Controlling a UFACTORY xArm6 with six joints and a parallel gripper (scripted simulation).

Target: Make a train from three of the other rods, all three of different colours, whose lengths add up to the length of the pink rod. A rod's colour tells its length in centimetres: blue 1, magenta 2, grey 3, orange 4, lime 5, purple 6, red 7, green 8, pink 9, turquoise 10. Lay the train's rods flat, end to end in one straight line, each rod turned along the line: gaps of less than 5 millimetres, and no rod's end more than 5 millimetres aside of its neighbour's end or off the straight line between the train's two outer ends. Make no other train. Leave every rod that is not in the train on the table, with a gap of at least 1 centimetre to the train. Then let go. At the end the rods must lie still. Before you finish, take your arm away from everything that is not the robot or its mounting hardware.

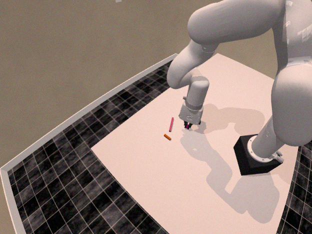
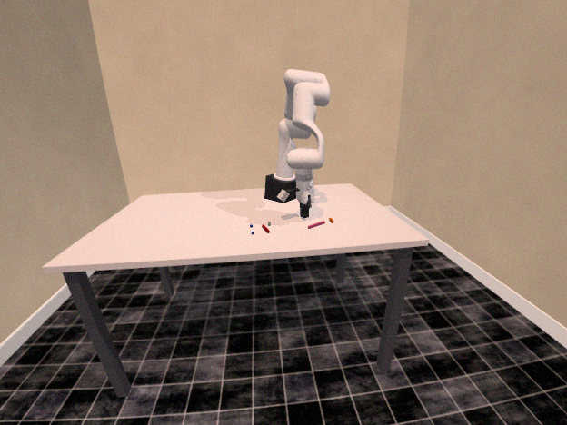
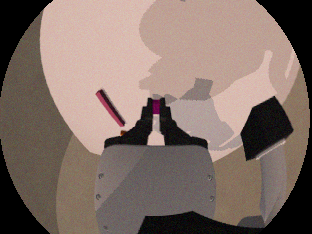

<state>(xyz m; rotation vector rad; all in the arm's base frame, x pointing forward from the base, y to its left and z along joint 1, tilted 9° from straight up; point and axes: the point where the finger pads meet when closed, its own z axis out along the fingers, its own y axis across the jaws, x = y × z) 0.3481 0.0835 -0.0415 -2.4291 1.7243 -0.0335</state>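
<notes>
Now: hand 20 mm above the magenta rod. Round my hand: orange rod: 120 mm to the left, 30 mm below, 30 mm ahead; then grey rod: 160 mm to the right, 40 mm ahead, 30 mm below; then pink rod: 70 mm ahead, 40 mm to the left, 30 mm below.
</notes>
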